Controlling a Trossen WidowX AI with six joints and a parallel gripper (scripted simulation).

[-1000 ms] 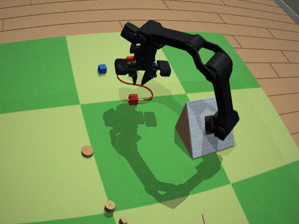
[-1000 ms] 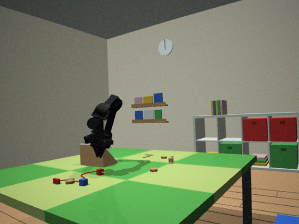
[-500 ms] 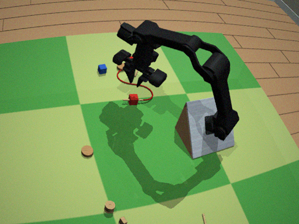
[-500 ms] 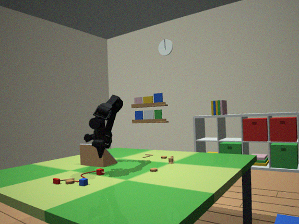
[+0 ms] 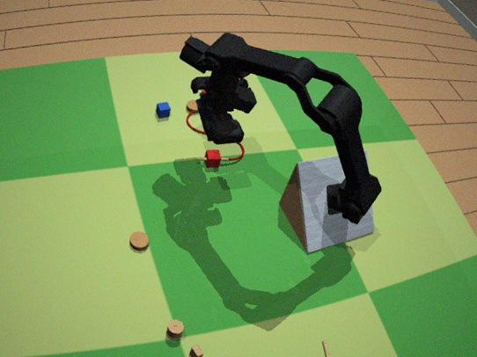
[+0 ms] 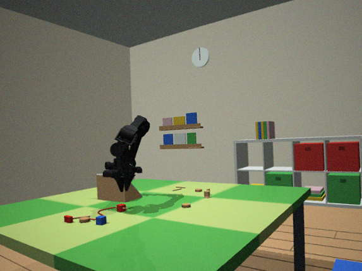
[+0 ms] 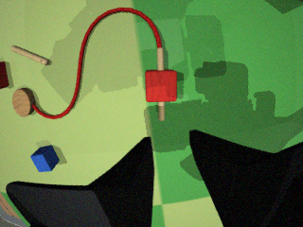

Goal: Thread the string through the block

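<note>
Now: gripper tip 70 mm above the red block and 20 mm past it. Round my gripper tip: blue block: 180 mm to the right, 80 mm below, 40 mm ahead; thin wooden stick: 80 mm below, 40 mm behind, 10 mm to the left; round wooden button: 190 mm to the right, 80 mm below, 40 mm behind.
</note>
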